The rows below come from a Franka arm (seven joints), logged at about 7 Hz.
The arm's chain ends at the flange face. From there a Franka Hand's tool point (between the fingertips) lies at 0.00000 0.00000 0.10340 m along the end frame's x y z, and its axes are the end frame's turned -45 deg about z.
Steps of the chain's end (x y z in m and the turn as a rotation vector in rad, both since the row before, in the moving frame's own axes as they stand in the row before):
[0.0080, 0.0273, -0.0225, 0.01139, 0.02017, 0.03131]
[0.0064, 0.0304, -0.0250, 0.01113, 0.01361, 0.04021]
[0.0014, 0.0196, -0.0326, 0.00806, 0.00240, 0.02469]
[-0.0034, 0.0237, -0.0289, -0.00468, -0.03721, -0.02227]
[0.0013, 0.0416, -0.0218, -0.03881, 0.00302, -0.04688]
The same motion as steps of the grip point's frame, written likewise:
[-0.0114, 0.0256, -0.0225, -0.00621, 0.02232, 0.03131]
[-0.0152, 0.0262, -0.0250, -0.00175, 0.01749, 0.04021]
[-0.0121, 0.0144, -0.0326, 0.00400, 0.00740, 0.02469]
[-0.0223, 0.0120, -0.0290, 0.02300, -0.02962, -0.02227]
[-0.0310, 0.0335, -0.0219, -0.02958, -0.02531, -0.04688]

